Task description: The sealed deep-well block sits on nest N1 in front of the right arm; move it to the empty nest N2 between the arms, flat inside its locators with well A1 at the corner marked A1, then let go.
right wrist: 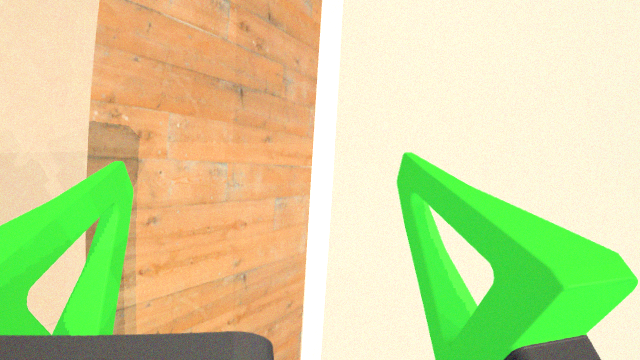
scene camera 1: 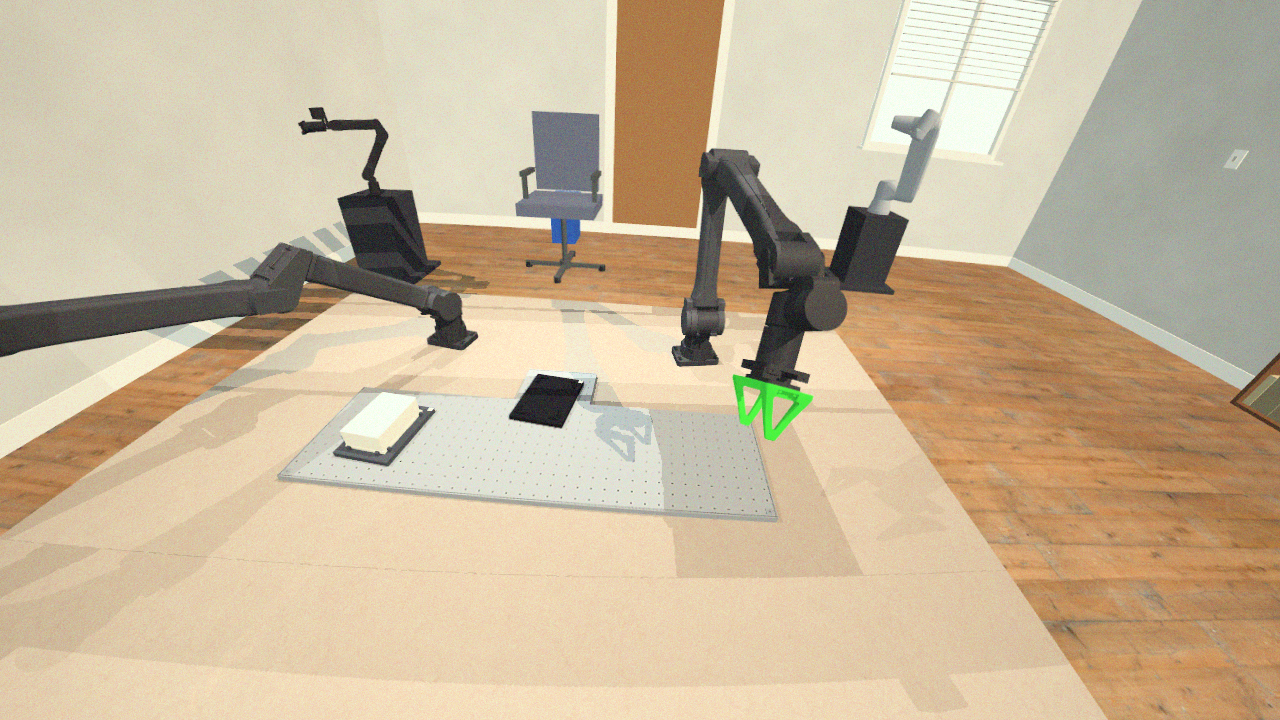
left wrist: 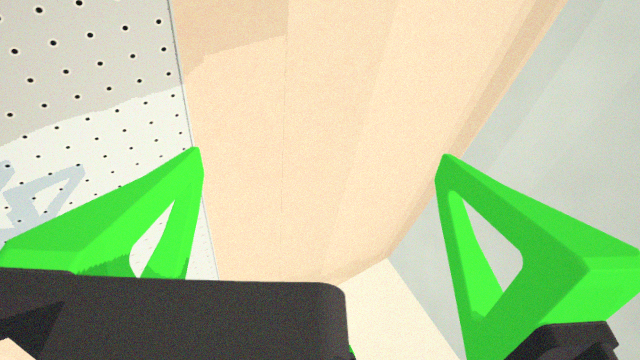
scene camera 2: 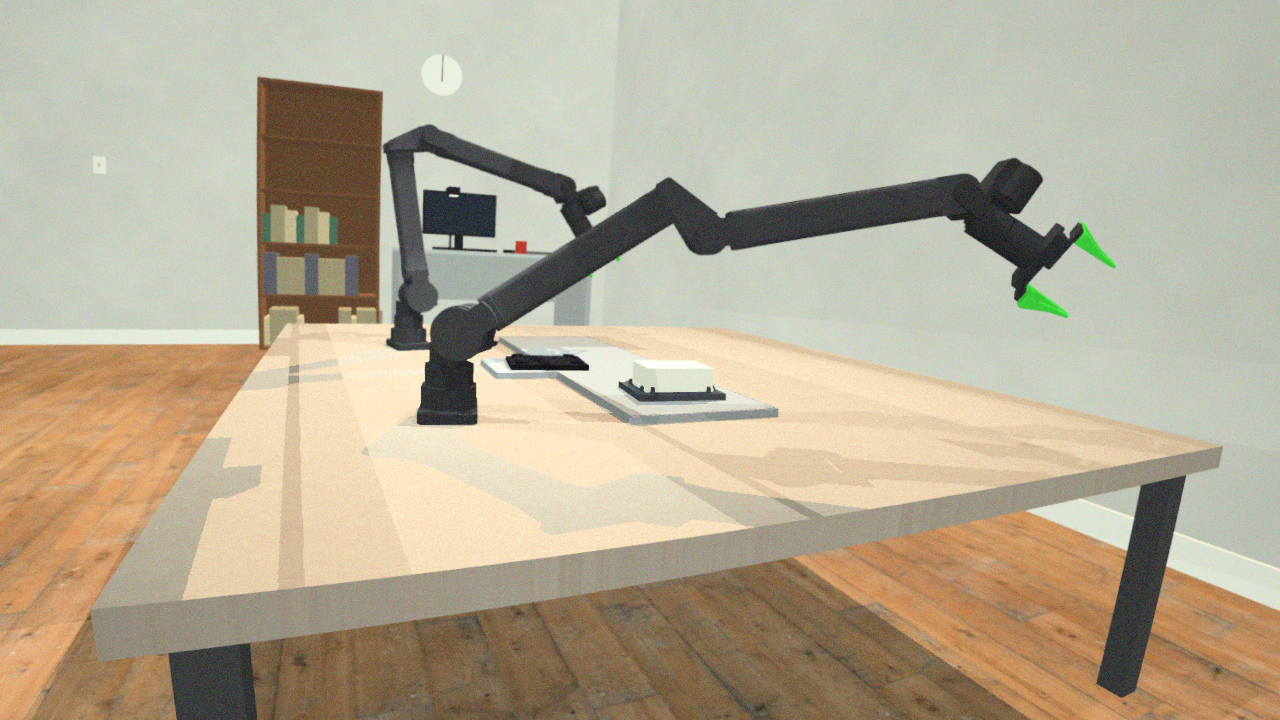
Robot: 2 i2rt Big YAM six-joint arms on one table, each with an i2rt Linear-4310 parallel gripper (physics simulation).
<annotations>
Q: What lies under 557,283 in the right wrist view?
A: The right gripper.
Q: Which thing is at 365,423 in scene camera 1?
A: A white block.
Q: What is the left gripper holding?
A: Nothing.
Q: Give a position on a white block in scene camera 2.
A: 666,376
</annotations>
